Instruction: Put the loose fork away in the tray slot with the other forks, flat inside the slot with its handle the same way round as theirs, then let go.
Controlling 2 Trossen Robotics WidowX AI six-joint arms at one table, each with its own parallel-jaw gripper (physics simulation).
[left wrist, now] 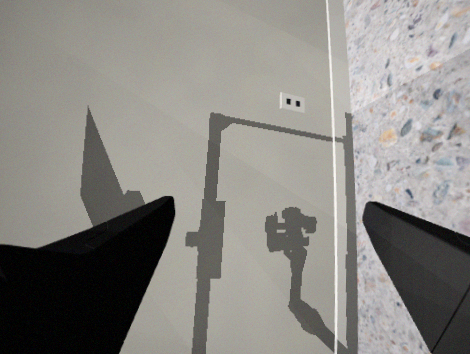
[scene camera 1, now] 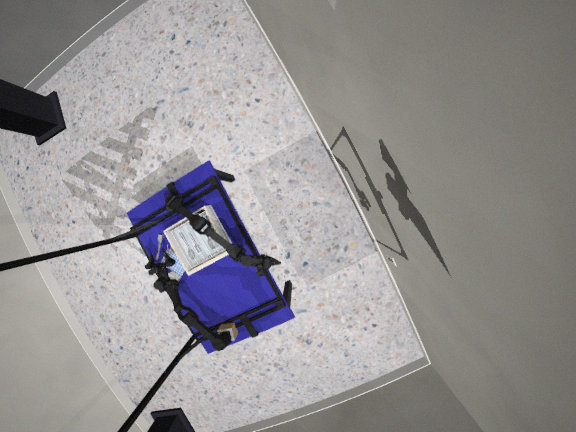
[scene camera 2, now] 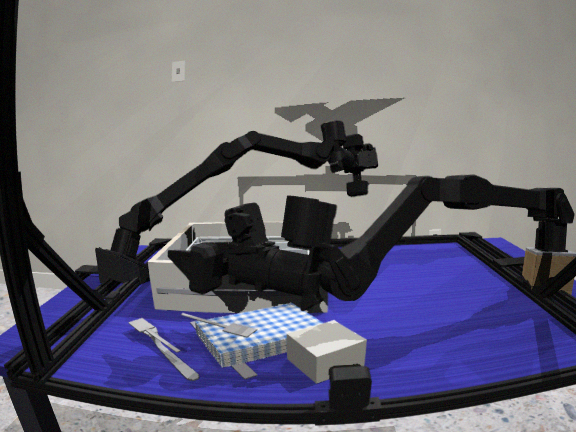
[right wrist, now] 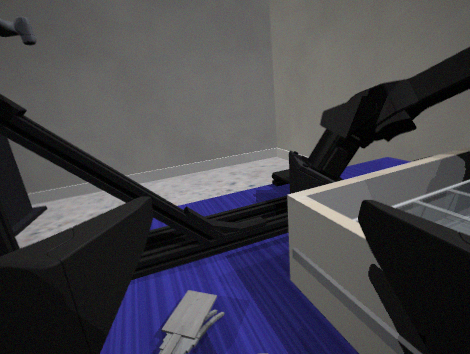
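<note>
Pale cutlery (scene camera 2: 170,357) (right wrist: 190,314) lies on the blue table at the left in scene camera 2. Another flat-ended piece (scene camera 2: 240,329) lies on a blue checked cloth (scene camera 2: 265,327). I cannot tell which piece is the loose fork. A divided tray (right wrist: 442,215) sits inside a pale open box (scene camera 2: 172,285) (right wrist: 320,250); the slot with the other forks cannot be made out. My left gripper (scene camera 1: 272,267) (left wrist: 268,208) is open and empty, high beyond the box and aimed toward the wall. My right gripper (scene camera 1: 160,257) (right wrist: 257,208) is open and empty, above the cutlery side of the box.
A small white block (scene camera 2: 325,350) stands beside the cloth. A brown block (scene camera 1: 228,329) (scene camera 2: 540,267) stands by the right arm's base. Black frame rails (scene camera 2: 200,404) edge the table. The left arm (scene camera 1: 215,237) reaches over the box, and the right arm (scene camera 2: 380,250) passes in front of it.
</note>
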